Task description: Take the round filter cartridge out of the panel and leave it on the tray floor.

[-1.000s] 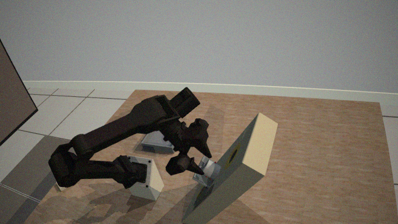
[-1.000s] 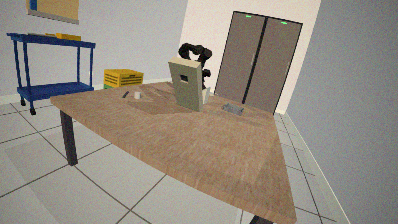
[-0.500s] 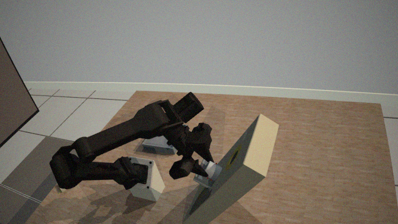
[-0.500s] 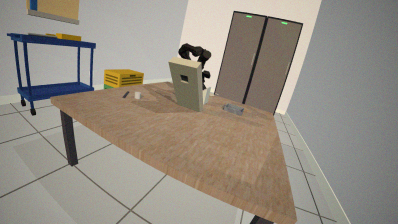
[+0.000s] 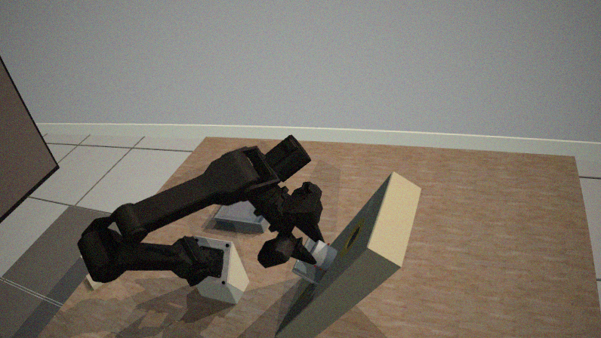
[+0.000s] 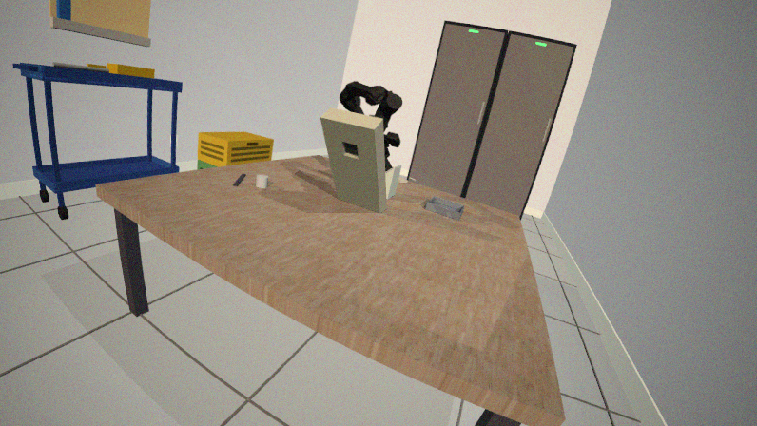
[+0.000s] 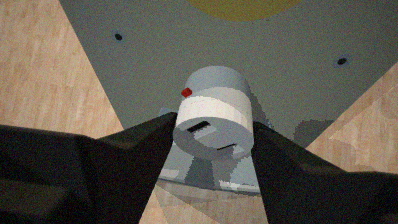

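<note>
Right now my gripper tip is 40 mm short of the service panel and 20 mm above it. From my gripper tip the other things lie so: round filter cartridge right at my gripper tip; tray 340 mm behind, 280 mm to the left, 190 mm below.
</note>
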